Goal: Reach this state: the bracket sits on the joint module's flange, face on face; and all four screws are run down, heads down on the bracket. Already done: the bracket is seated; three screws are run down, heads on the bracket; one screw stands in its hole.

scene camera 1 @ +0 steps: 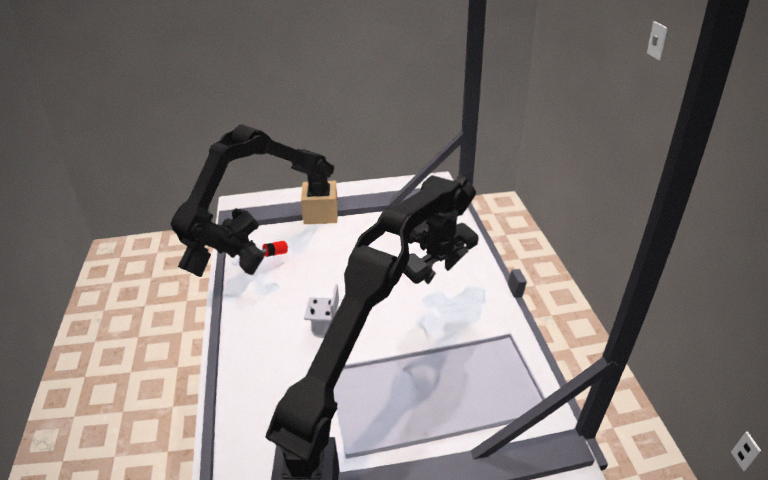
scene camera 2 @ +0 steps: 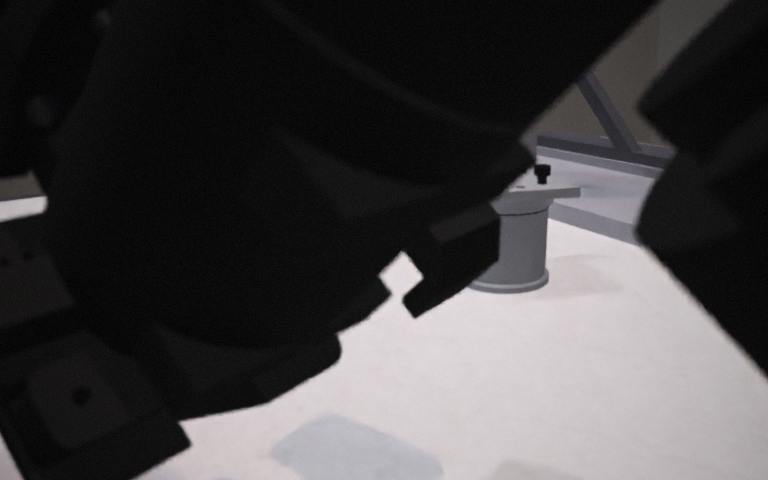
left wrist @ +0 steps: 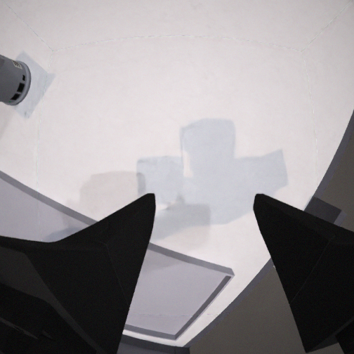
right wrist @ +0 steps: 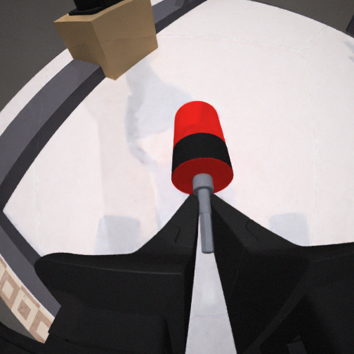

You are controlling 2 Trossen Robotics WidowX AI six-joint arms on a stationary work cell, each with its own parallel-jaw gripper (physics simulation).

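Places are measured from the left arm's base along level axes (x ahead, y left, z up), in metres.
Pixels of known places: left gripper, fingertip midpoint: (scene camera 1: 437,276); right gripper, fingertip midpoint: (scene camera 2: 87,424); left arm's base, origin of the base link: (scene camera 1: 303,461); right arm's base, origin of the base link: (scene camera 1: 318,190).
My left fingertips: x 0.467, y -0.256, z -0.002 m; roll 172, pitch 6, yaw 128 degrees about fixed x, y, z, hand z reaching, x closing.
Observation:
For each thing: its top centre in the pictures, then the offset to it from my left fingertips.
- upright grey joint module, middle of its top: (scene camera 2: 504,182) (scene camera 1: 321,308) dx -0.047, dy +0.262, dz -0.051 m
- screw, middle of its top: (scene camera 2: 542,164) dx -0.063, dy +0.281, dz -0.038 m
- black screwdriver, middle of its top: (scene camera 1: 267,244) dx +0.188, dy +0.424, dz -0.045 m
- tan block, middle of its top: (scene camera 1: 318,190) dx +0.424, dy +0.309, dz -0.031 m
- framed grey panel, middle of its top: (scene camera 2: 552,169) (scene camera 1: 436,388) dx -0.240, dy +0.014, dz -0.099 m
The bracket (scene camera 1: 318,306) (scene camera 2: 566,193) sits flat on the upright grey joint module (scene camera 1: 320,327) (scene camera 2: 522,249) (left wrist: 11,82). Several black screw heads show on it in scene camera 1. In scene camera 2 one screw (scene camera 2: 542,173) stands raised in its hole, with its shank showing; the other screws are hidden behind the dark arm. My right gripper (scene camera 1: 261,251) (right wrist: 201,200) is shut on the grey shank of the red and black screwdriver (scene camera 1: 277,247) (right wrist: 199,120), behind the module in scene camera 1. My left gripper (left wrist: 205,200) is open and empty, high over the table, right of the module in scene camera 1.
A tan block (scene camera 1: 320,206) (right wrist: 112,42) carries the right arm's base at the far table edge. A framed grey panel (scene camera 1: 453,390) (left wrist: 175,295) lies at the front right. Dark frame posts (scene camera 1: 472,84) rise along the right side. The right arm fills much of scene camera 2.

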